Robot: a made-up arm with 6 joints.
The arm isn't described. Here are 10 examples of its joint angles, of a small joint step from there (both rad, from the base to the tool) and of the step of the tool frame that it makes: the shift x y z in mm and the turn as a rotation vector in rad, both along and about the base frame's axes.
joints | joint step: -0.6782 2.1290 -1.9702 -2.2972 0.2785 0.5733 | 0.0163 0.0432 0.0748 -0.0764 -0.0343 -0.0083
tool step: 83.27 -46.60 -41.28 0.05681 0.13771 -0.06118
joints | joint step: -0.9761 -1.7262 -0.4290 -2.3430 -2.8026 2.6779 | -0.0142 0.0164 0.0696 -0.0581 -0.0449 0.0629
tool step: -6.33 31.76 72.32 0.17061 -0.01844 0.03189
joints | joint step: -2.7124 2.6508 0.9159 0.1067 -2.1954 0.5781 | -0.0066 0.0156 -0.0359 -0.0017 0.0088 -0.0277
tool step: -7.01 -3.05 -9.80 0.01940 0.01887 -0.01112
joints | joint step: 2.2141 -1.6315 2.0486 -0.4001 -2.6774 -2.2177 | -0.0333 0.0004 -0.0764 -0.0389 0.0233 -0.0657
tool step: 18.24 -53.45 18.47 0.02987 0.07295 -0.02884
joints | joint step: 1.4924 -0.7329 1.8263 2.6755 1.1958 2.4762 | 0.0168 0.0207 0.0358 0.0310 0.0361 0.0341
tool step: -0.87 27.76 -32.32 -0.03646 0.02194 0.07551
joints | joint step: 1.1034 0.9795 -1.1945 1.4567 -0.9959 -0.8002 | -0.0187 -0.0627 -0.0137 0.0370 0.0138 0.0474
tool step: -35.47 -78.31 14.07 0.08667 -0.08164 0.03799
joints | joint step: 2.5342 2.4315 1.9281 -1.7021 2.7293 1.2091 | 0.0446 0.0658 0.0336 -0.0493 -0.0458 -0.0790
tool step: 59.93 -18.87 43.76 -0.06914 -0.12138 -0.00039
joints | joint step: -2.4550 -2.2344 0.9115 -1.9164 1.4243 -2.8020 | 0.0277 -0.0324 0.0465 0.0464 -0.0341 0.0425
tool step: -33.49 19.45 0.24 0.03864 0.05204 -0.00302
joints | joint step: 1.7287 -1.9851 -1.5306 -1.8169 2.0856 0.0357 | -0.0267 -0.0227 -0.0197 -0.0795 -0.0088 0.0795
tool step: -13.88 39.49 3.67 0.10816 -0.00417 0.09333
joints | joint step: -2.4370 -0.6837 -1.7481 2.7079 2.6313 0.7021 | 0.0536 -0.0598 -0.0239 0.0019 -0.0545 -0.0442
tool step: -46.12 19.51 -68.33 0.01455 0.07178 0.04915
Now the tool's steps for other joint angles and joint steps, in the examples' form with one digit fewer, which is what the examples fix.
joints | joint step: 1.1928 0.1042 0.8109 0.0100 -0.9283 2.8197 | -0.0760 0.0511 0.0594 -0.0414 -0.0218 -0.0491
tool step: 91.7 65.8 -81.0 -0.0952 0.0029 -0.1482
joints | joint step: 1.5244 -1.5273 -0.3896 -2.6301 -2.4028 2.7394 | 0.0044 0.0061 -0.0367 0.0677 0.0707 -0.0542
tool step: -1.5 1.5 -25.0 0.1061 -0.1059 -0.0293
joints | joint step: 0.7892 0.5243 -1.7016 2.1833 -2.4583 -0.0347 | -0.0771 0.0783 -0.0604 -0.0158 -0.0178 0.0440
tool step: 15.1 54.9 -12.7 0.0387 0.0435 -0.0689
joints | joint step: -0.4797 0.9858 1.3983 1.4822 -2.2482 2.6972 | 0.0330 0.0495 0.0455 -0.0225 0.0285 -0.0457
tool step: -17.7 47.0 -77.3 0.0798 0.1096 0.0448
